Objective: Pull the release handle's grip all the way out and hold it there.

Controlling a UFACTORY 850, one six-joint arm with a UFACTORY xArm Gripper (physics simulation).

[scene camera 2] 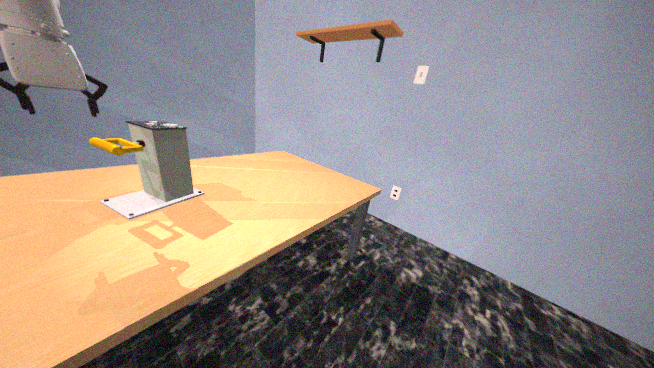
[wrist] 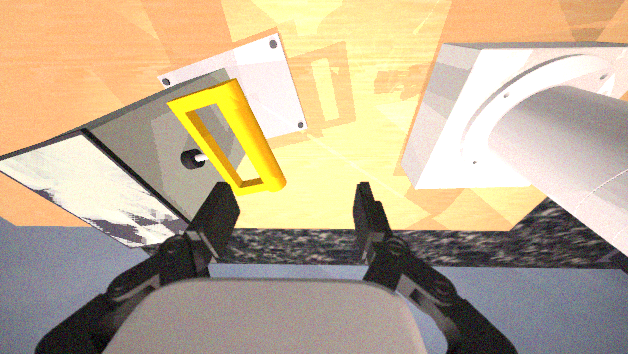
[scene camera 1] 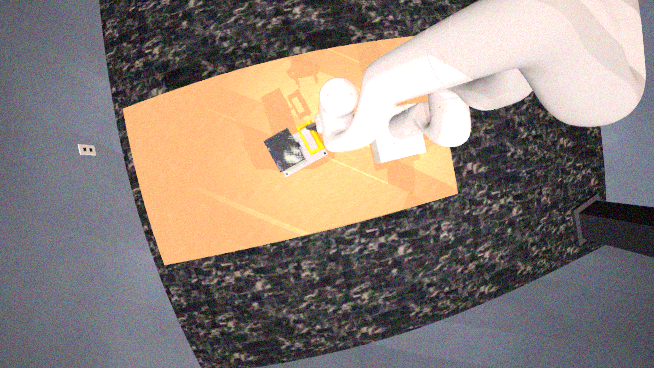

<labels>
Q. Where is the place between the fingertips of my gripper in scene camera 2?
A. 65, 114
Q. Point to a base plate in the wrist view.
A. At 261, 68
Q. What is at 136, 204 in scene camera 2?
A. A base plate.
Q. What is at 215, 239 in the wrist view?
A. My gripper.
</labels>
